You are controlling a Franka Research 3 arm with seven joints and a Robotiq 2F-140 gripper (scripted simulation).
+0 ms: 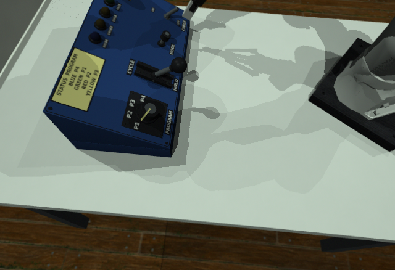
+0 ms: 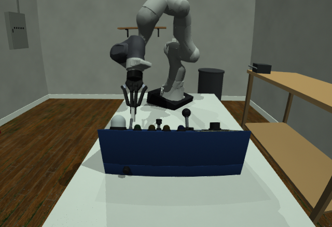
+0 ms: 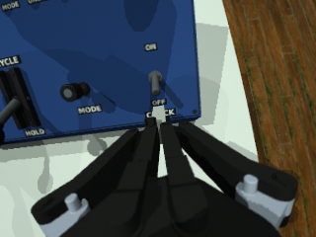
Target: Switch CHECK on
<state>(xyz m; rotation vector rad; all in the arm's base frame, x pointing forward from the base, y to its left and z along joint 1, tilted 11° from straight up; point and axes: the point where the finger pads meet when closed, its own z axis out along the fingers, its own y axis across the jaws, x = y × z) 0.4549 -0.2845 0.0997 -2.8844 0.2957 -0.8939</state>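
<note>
Right now the check toggle is 60 mm ahead of my hand, 10 mm to the right of it and 20 mm below it. The rest, counted from my hand: blue console: 130 mm ahead, 170 mm to the left, 40 mm below; then hold lever: 80 mm ahead, 230 mm to the left, 10 mm below; then mode knob: 80 mm ahead, 110 mm to the left, 10 mm below.
</note>
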